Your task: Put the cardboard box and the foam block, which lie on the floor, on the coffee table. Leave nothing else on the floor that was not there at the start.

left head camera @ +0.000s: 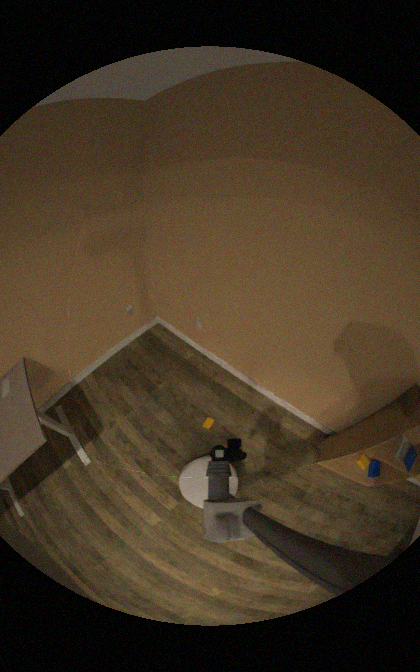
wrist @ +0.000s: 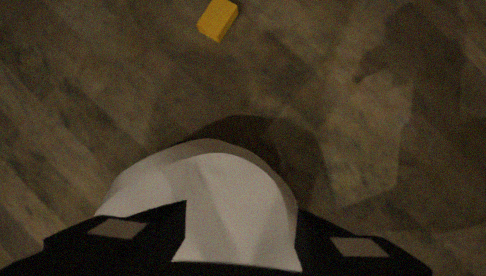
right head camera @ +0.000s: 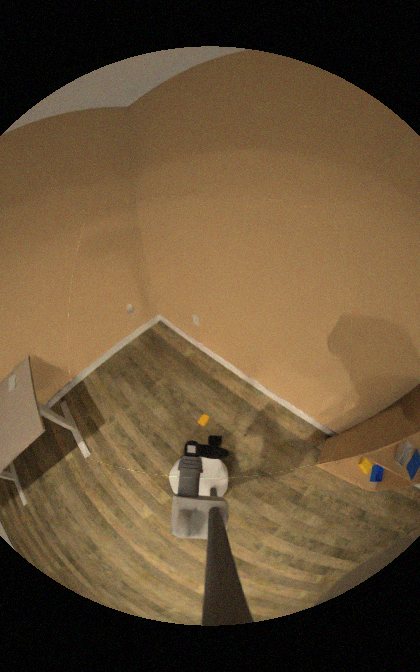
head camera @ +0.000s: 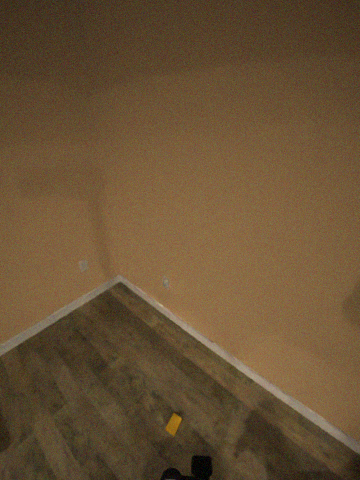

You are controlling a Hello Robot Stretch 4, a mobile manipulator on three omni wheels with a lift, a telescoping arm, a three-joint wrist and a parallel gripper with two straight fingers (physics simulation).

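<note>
A small yellow-orange block, which looks like the foam block, lies on the wood floor ahead of the robot, near the room corner. My gripper is open and empty and points down. Its two dark fingers stand apart at the bottom of the wrist view, with the robot's white round base below and between them. The block lies beyond the base, well away from the fingers. In the head views the fingers are hard to make out. The cardboard box and the coffee table cannot be made out in these views.
A pale table with light legs stands at the left. A wooden shelf unit stands at the right, holding yellow, blue and grey things. Two walls with white skirting meet in a corner behind the block.
</note>
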